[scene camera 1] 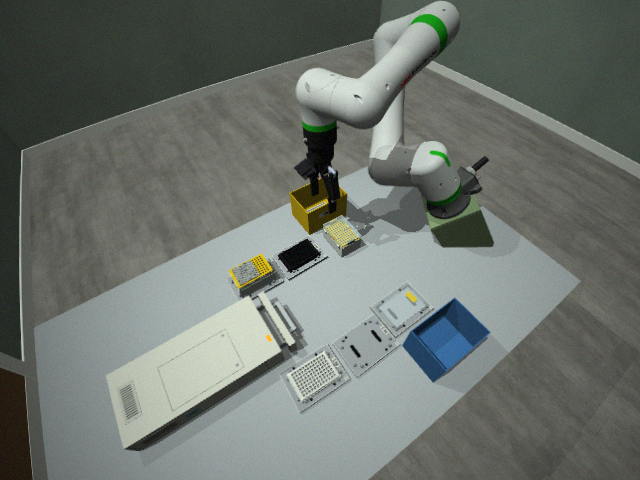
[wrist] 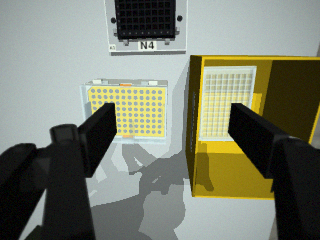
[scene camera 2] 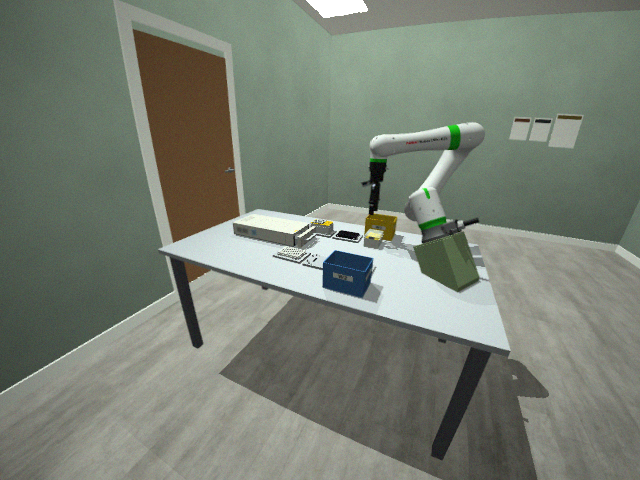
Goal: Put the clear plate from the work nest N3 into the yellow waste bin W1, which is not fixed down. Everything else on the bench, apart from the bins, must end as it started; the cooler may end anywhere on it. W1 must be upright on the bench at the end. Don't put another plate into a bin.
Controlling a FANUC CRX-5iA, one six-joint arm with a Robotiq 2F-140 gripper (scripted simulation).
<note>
The pictures show: my gripper, a clear plate, an instrument, a blue bin, a white well plate and a black plate.
My gripper also shows in the wrist view.
</note>
